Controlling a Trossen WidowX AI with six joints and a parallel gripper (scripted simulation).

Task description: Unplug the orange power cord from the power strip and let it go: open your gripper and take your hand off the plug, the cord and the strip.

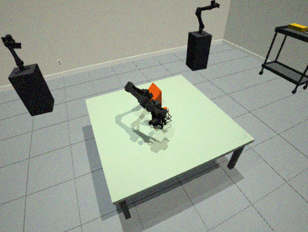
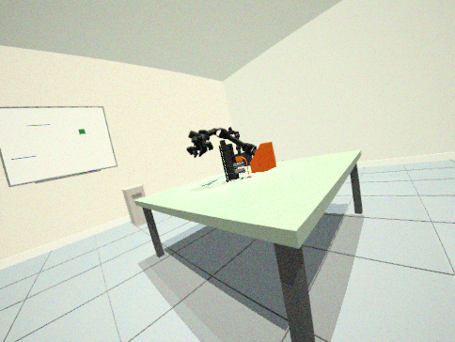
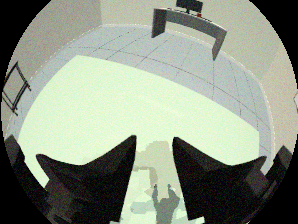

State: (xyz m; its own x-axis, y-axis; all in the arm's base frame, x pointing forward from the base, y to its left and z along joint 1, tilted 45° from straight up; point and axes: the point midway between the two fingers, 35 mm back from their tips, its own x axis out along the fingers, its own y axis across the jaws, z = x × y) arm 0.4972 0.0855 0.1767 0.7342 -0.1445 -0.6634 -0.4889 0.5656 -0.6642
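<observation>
My gripper tip is now 26 cm past the orange plug, 8 cm to the right of it and 6 cm above it.
</observation>
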